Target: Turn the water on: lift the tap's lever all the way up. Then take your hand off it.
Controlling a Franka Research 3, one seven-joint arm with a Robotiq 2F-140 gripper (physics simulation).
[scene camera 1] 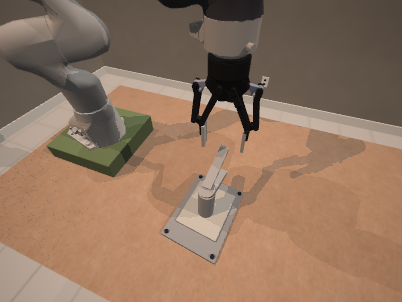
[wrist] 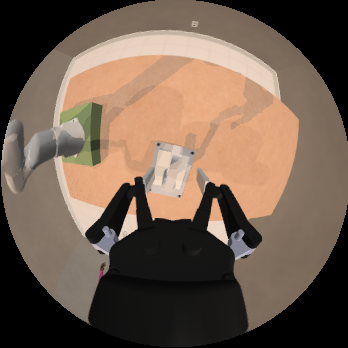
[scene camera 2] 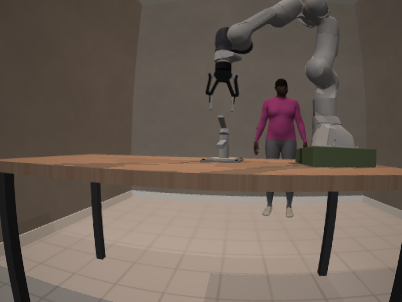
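The grey tap [scene camera 1: 206,205] [scene camera 2: 224,145] stands upright on a grey base plate [scene camera 1: 189,245] [scene camera 2: 205,160] with dark bolts at its corners. Its lever [scene camera 1: 216,167] [scene camera 2: 222,121] slants steeply upward from the top of the tap body. My gripper [scene camera 1: 223,139] [scene camera 2: 221,106] [wrist: 175,173] is open, with nothing between its fingers. It hangs above the lever's raised tip, apart from it, as scene camera 2 shows. In the wrist view the tap and base plate [wrist: 186,174] lie below and between the two spread fingers.
The arm's base stands on a green block [scene camera 1: 113,159] [scene camera 2: 345,157] [wrist: 96,135] on the wooden table [scene camera 1: 75,220] [scene camera 2: 150,175]. A person in a pink top [scene camera 2: 281,117] stands behind the table. Walls surround the room.
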